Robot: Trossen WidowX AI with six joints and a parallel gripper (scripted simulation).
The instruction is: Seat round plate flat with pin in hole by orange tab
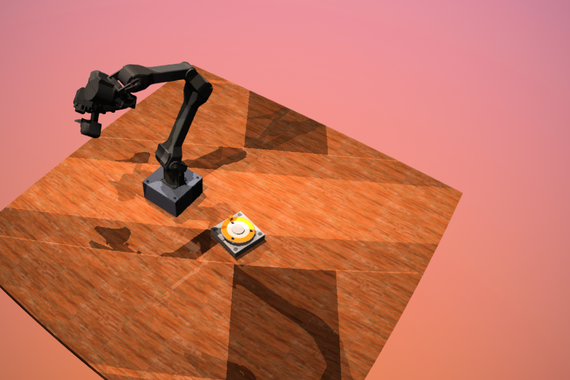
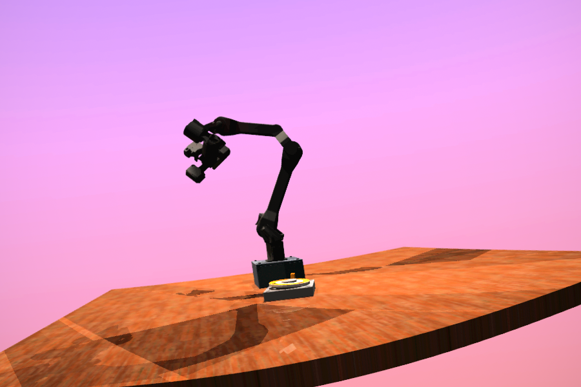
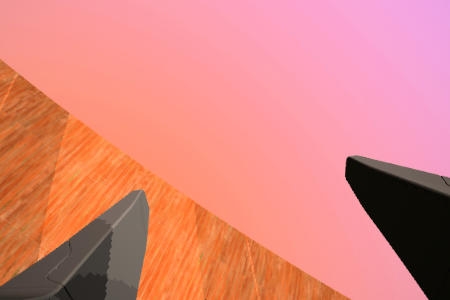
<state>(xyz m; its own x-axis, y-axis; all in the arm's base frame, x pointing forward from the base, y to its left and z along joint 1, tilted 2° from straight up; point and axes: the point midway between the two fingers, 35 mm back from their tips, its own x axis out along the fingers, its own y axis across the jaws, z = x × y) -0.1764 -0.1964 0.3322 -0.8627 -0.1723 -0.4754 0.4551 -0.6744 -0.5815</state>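
Right now the round plate is 46 cm ahead of my gripper tip, 36 cm below it and 20 cm to the left of it. The rest, counted from my gripper tip: base (48 cm ahead, 37 cm below, 19 cm to the left).
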